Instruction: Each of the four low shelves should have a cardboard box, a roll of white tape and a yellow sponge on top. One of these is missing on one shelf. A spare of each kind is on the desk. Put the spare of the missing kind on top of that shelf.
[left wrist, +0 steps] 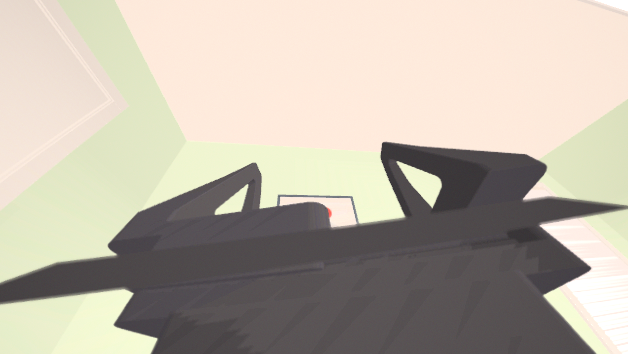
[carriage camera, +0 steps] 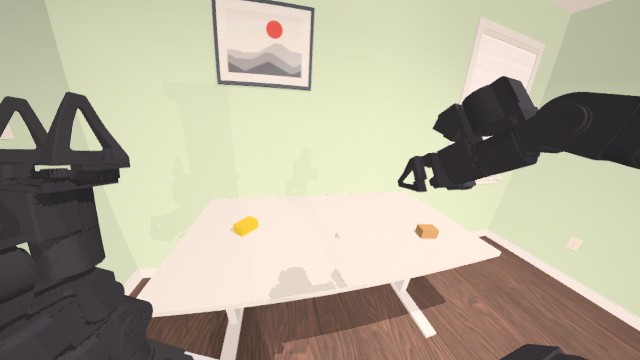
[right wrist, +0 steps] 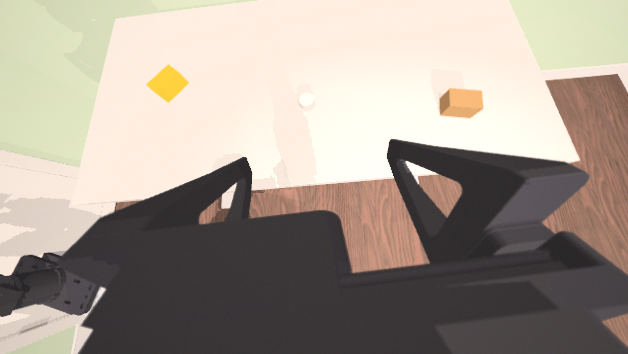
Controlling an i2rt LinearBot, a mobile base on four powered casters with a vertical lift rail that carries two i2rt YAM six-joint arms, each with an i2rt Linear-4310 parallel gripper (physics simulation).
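Places are measured from the left arm's base along level axes (x ahead, y left, z up), in millimetres.
Pixels of known places: left gripper, fingertip midpoint: (left wrist: 318,159) (carriage camera: 44,95); right gripper, fingertip midpoint: (carriage camera: 414,183) (right wrist: 318,156); left arm's base at its link origin: (right wrist: 57,282).
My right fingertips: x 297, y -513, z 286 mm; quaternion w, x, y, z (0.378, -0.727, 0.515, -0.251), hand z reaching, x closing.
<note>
For each thing: its middle in the pictures, then the offset to it from my right fingertips. "*": a spot on its surface instead. Level surfaces: height alone.
- white desk at its surface level: dz -418 mm
- yellow sponge at the middle of its body: (right wrist: 168,83) (carriage camera: 246,225) dy +606, dx +285, dz -396 mm
- small white tape roll at the middle of its body: (right wrist: 306,101) (carriage camera: 341,234) dy +124, dx +316, dz -407 mm
- cardboard box at the middle of its body: (right wrist: 460,103) (carriage camera: 426,231) dy -335, dx +392, dz -394 mm
- window at a spot on its surface: (carriage camera: 507,55) * dy -1212, dx +1294, dz +789 mm
- brown wood floor at its surface level: dz -1139 mm
On the white desk (carriage camera: 300,250) (right wrist: 225,125) lie a yellow sponge (carriage camera: 245,226) (right wrist: 168,83) at the left, a small white tape roll (carriage camera: 337,235) (right wrist: 306,100) near the middle and a cardboard box (carriage camera: 427,231) (right wrist: 461,103) at the right. My left gripper (carriage camera: 46,97) (left wrist: 318,159) is open and empty, pointing up at the left of the carriage view. My right gripper (right wrist: 318,156) is open and empty, tilted downward above and in front of the desk; it also shows in the carriage view (carriage camera: 413,186). The low shelves do not show in these views.
A green wall with a framed picture (carriage camera: 306,47) stands behind the desk, and a window (carriage camera: 507,55) is at the right. White desk legs (carriage camera: 232,330) (carriage camera: 417,315) stand on the brown wood floor (carriage camera: 500,300). A white door (left wrist: 40,90) shows at the left in the left wrist view.
</note>
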